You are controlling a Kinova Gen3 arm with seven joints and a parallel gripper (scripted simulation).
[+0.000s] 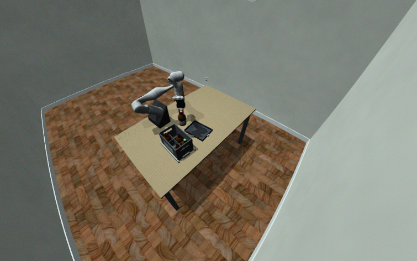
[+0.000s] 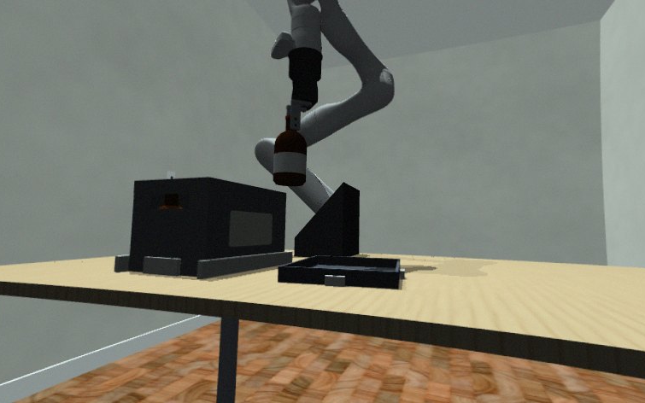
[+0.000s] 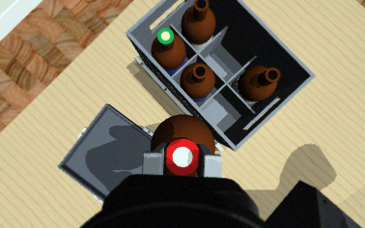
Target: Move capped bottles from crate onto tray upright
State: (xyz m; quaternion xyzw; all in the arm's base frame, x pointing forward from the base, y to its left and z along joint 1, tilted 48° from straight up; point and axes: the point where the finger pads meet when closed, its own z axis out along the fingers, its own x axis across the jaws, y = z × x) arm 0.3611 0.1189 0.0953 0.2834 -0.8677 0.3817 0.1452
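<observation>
The black tray lies 31 cm below my hand, 15 cm to the left of it and 7 cm ahead of it. Also, from my hand: green-capped bottle: 24 cm below, 14 cm ahead, 12 cm to the right; then dark crate: 24 cm below, 15 cm to the right, 5 cm ahead.
</observation>
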